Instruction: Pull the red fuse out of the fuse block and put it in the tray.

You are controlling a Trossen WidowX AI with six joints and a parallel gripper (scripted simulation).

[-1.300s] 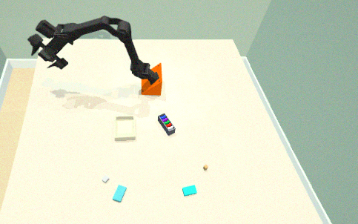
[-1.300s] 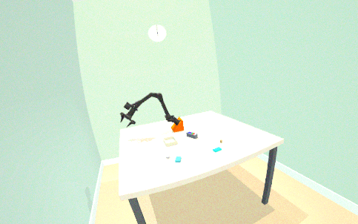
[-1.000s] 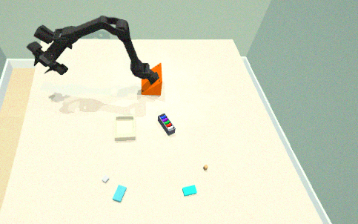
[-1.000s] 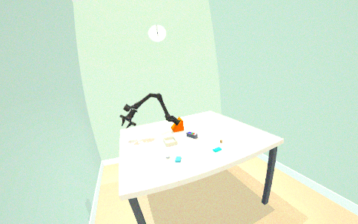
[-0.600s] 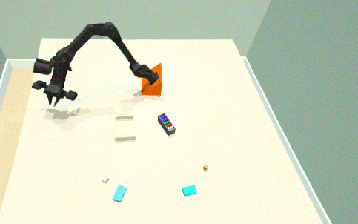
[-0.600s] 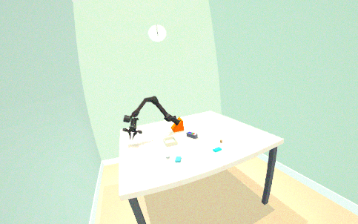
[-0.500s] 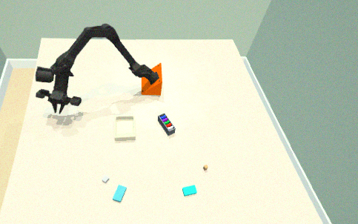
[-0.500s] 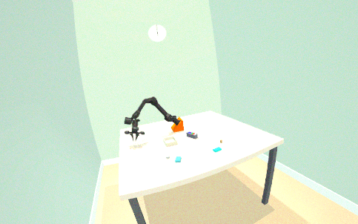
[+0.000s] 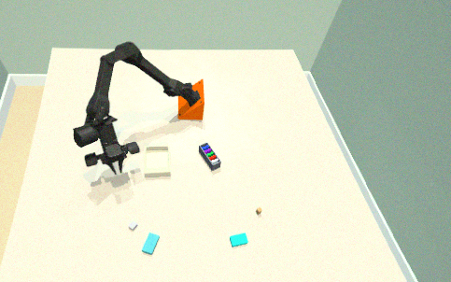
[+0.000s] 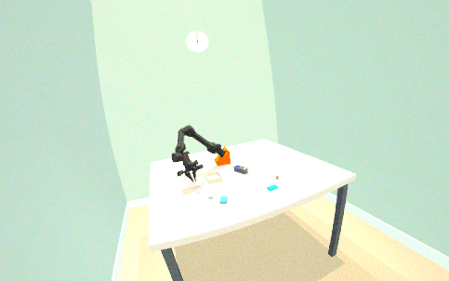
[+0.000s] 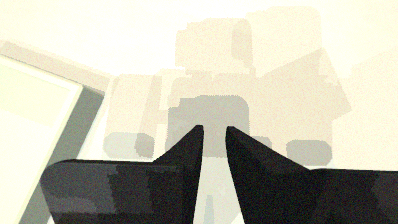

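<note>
Now: gripper tip 37 cm to the right of the red fuse, 1 cm past it and 1 cm above it. The rest, counted from my gripper tip: purple fuse 36 cm to the left, 4 cm behind, 1 cm below; then pale tray 15 cm to the left, 5 cm behind, 3 cm below; then blue fuse 35 cm to the left, 6 cm behind, 1 cm below.
</note>
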